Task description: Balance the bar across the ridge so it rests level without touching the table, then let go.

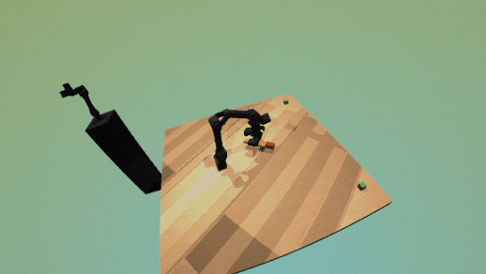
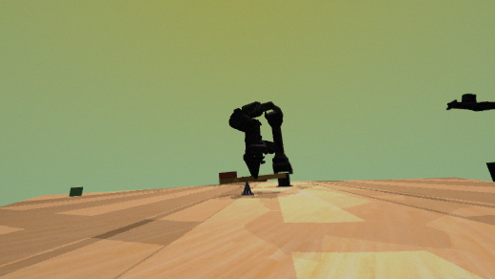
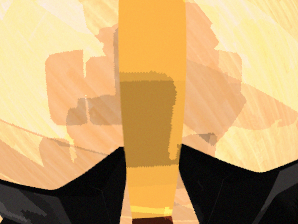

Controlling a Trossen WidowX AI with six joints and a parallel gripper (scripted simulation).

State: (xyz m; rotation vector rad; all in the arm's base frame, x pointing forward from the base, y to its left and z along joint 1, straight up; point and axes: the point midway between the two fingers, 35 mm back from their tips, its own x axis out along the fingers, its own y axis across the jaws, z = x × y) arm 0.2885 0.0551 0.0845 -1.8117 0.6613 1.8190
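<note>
Now: gripper tip 2 cm short of the ridge, 2 cm to the left of it and 3 cm above it.
</note>
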